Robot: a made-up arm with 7 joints.
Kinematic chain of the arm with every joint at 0, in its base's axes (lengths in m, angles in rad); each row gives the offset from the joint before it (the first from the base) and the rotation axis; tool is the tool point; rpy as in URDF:
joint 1: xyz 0 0 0.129 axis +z
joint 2: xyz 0 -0.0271 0.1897 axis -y
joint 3: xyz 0 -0.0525 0.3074 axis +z
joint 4: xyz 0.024 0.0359 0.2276 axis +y
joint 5: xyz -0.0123 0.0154 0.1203 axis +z
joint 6: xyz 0 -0.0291 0.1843 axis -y
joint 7: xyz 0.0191 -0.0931 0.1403 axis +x
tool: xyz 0 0 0 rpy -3.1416 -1.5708 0
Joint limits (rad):
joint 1: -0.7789..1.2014
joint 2: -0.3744..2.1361
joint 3: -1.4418..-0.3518
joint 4: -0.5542..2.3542
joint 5: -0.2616..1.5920
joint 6: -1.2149..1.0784
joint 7: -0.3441..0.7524
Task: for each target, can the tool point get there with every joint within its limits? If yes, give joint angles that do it. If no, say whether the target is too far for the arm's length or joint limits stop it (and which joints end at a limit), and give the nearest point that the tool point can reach.
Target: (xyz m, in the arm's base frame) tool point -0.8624 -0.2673 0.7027
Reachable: yes | joints 0.0901 1.3828 -0.8569 0.1909 1.4185 -0.2782 0.1762
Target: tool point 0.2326 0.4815 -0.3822
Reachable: no: joint limits stop it (at a limit: joint 1, joint 2, joint 4, joint 5, joint 6) | nearest point -0.2814 0.5014 -0.2728 | short by 0.526 m
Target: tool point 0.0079 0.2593 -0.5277
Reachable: no: joint limits stop it (at a limit: joint 1, joint 2, joint 4, joint 5, joint 6) | nearest point -0.3291 0.3888 -0.3439 | short by 0.405 m
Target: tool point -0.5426 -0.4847 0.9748
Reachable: yes | joints 0.5953 0.7834 -1.1815 -0.2376 0.2630 -0.3070 0.0105
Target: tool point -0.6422 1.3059 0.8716
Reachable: no: too far | nearest point -0.5767 0.6828 0.6768 | short by 0.656 m
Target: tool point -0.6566 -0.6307 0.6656
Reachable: yes | joints 0.6166 1.1474 -1.0486 -0.1414 -0.0435 -0.4245 0.0896
